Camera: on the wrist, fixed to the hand. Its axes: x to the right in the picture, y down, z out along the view.
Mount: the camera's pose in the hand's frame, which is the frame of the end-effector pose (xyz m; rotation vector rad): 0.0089 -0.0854 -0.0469 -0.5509 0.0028 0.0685
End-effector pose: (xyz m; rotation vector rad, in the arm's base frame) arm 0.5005 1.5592 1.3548 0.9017 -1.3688 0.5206
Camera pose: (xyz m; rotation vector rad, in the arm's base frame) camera 0.5968 1.5454 1.3448 0.4053 -1.4429 0.1745
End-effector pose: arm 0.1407 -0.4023 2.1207 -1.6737 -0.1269 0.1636
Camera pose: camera 0.1591 -0.4372 2.2102 -2.2288 -0.1189 0.1888
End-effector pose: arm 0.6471 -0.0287 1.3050 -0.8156 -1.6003 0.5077
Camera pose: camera 0.6733 -0.0837 1.3815 -1.2817 -1.7378 0.1041
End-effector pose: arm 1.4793 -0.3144 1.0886 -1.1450 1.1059 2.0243
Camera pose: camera 1.5605 -0.3111 1.0342 -1.3789 0.6001 2.4654
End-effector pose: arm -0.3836 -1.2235 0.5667 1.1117 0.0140 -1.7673
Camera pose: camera -0.4162 -1.1657 0.4948 0.7023 0.4338 -1.5653
